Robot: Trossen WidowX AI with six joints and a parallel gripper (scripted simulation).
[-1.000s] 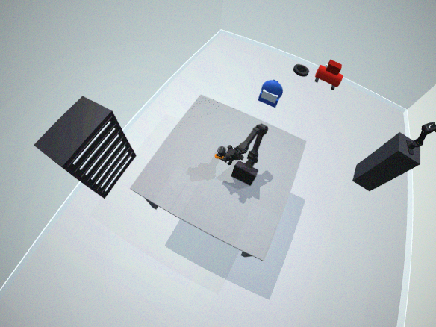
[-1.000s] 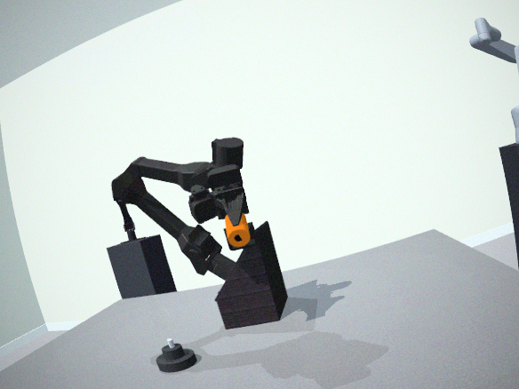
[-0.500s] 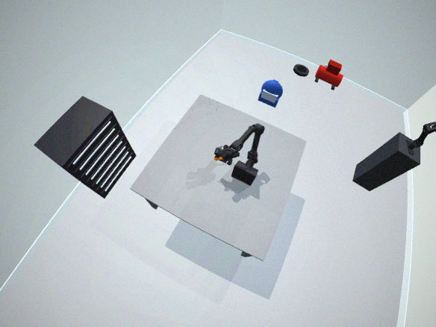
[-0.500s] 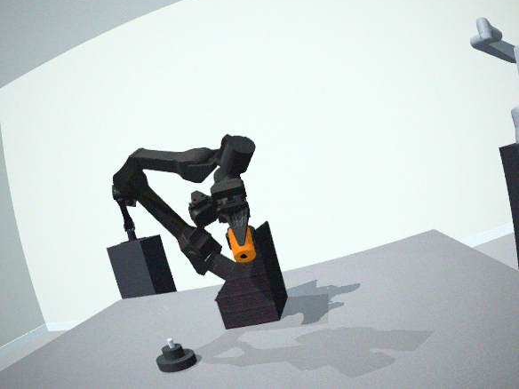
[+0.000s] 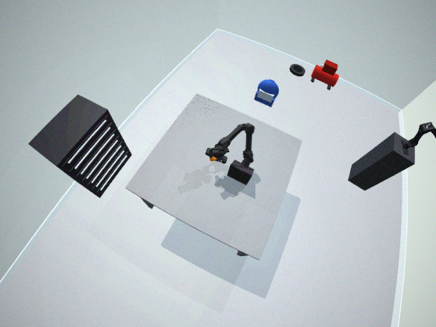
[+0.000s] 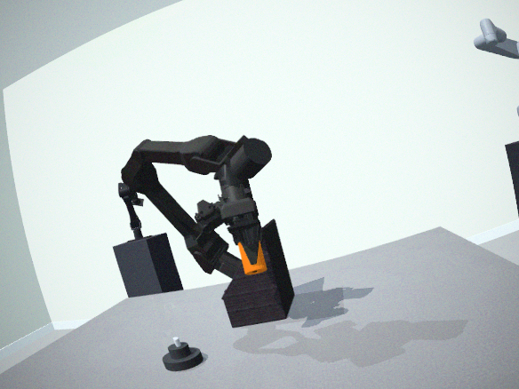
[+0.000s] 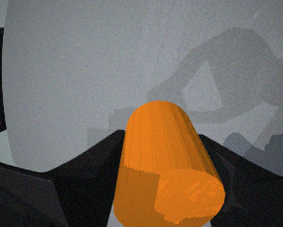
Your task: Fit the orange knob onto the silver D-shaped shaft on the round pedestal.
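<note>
Now: gripper tip 10 mm past the orange knob and 30 mm below it. Round my gripper tip: dark round pedestal (50 mm ahead, 190 mm to the right, 140 mm below).
</note>
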